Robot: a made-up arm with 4 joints. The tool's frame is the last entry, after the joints.
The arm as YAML. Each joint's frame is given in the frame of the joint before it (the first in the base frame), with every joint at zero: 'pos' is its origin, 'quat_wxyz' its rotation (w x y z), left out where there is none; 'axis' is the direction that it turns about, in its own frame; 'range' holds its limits. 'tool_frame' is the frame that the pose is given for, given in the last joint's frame.
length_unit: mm
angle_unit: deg
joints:
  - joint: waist
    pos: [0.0, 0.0, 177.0]
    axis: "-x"
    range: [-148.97, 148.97]
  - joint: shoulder
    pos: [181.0, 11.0, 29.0]
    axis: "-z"
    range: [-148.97, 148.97]
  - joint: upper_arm
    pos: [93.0, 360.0, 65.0]
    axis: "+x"
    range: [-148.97, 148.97]
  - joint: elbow
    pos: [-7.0, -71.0, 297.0]
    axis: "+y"
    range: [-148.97, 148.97]
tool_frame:
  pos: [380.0, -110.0, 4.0]
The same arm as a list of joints. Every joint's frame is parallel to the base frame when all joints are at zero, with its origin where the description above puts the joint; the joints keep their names.
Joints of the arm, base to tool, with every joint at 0 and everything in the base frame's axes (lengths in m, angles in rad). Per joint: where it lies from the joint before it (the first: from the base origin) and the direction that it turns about. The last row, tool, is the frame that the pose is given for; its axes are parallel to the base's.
waist: axis -x offset 0 0 0.177
shoulder: axis -z offset 0.181 0.011 0.029
upper_arm: axis +x offset 0.093 0.36 0.065
elbow: axis +y offset -0.007 -0.071 0.297
tool: offset 0.38 -0.11 0.004
Joint limits (rad, base to tool): -2.6..2.6 -2.6..2.6 -2.6..2.6 -2.6..2.6

